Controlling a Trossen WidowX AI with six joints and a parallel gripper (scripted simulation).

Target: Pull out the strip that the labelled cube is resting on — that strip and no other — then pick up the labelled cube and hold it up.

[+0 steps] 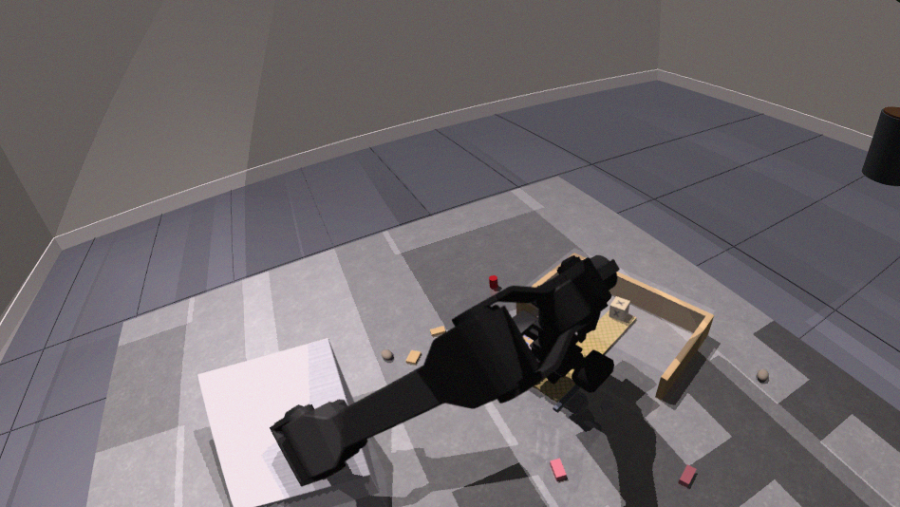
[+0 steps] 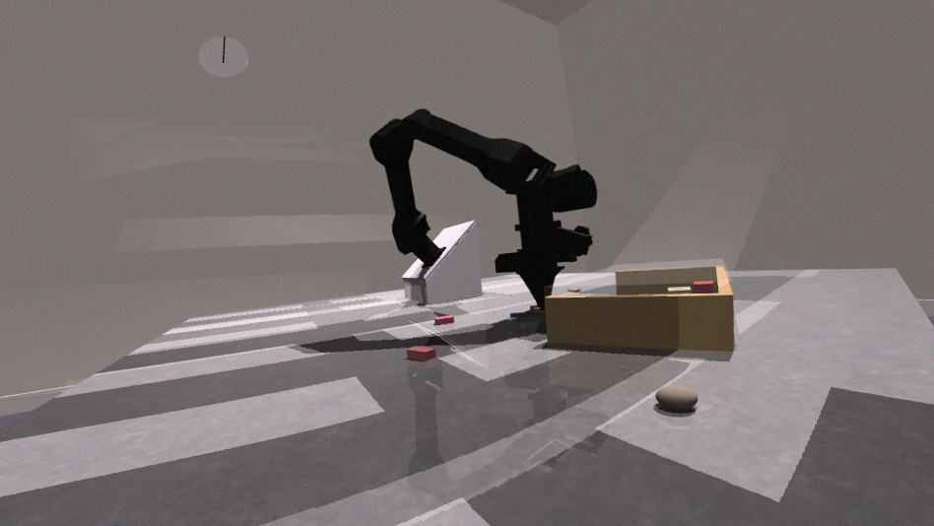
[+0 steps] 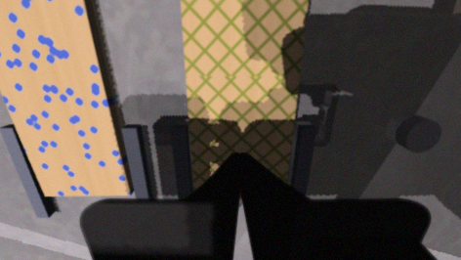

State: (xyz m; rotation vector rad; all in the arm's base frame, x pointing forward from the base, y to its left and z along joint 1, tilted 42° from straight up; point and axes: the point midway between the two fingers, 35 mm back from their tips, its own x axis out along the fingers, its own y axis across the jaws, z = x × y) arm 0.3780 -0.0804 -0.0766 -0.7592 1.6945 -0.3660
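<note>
Right now my gripper tip is 10 cm short of the yellow cross-hatched strip and 3 cm to the right of it.
</note>
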